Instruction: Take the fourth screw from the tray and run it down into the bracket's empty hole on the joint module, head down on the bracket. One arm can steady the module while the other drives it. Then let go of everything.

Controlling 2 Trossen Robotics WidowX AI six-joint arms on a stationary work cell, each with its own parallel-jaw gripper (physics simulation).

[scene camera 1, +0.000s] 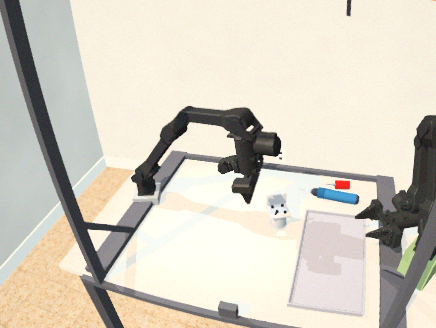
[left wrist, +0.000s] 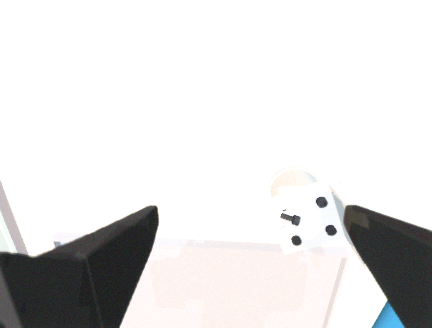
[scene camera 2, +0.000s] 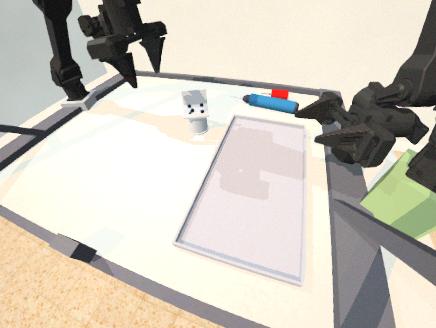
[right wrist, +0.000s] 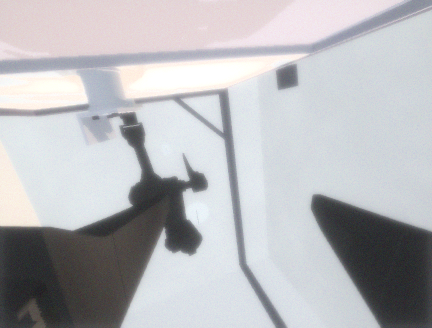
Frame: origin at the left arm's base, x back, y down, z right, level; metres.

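Where they show: left gripper, fingertip midpoint: (scene camera 1: 251, 195) (left wrist: 249, 213) (scene camera 2: 147, 79) (right wrist: 163, 156); right gripper, fingertip midpoint: (scene camera 1: 360, 225) (scene camera 2: 303, 125) (right wrist: 239, 200); left arm's base at its link origin: (scene camera 1: 146, 190) (scene camera 2: 78, 96); right arm's base at its link origin: (scene camera 2: 431, 177).
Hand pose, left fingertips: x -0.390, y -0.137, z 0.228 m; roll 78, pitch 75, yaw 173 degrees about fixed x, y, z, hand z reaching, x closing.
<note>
Each offset is from my left fingertips to the top centre of the thing. "*": to the spot under its first point.
The joint module {dx -0.095, dy +0.108, dz -0.042 m} (scene camera 1: 278, 223) (scene camera 2: 198, 126) (right wrist: 102, 85) stands upright on the table, with the white bracket (scene camera 1: 273, 199) (scene camera 2: 194, 96) (left wrist: 311, 216) on top. Three dark screw heads show on the bracket in the left wrist view. A fourth screw {dx -0.085, dy +0.095, dz -0.025 m} (left wrist: 291, 218) (scene camera 2: 191, 110) (scene camera 1: 277, 212) lies tilted on its side there, beside a small dark mark; I cannot tell whether its tip touches a hole. My left gripper (scene camera 1: 248, 196) (scene camera 2: 146, 79) (left wrist: 249, 213) is open and empty, above and left of the module. My right gripper (scene camera 1: 362, 226) (scene camera 2: 306, 128) (right wrist: 239, 200) is open and empty, right of it.
The shallow tray {dx -0.247, dy +0.156, dz +0.137 m} (scene camera 1: 327, 309) (scene camera 2: 239, 264) lies right of and in front of the module. A blue driver {* dx -0.344, dy +0.136, dz -0.133 m} (scene camera 1: 340, 195) (scene camera 2: 272, 103) (left wrist: 387, 316) and a red-handled tool {dx -0.359, dy +0.138, dz -0.224 m} (scene camera 1: 342, 184) (scene camera 2: 280, 94) lie behind the tray. A green box (scene camera 1: 417, 266) (scene camera 2: 402, 200) is at the far right.
</note>
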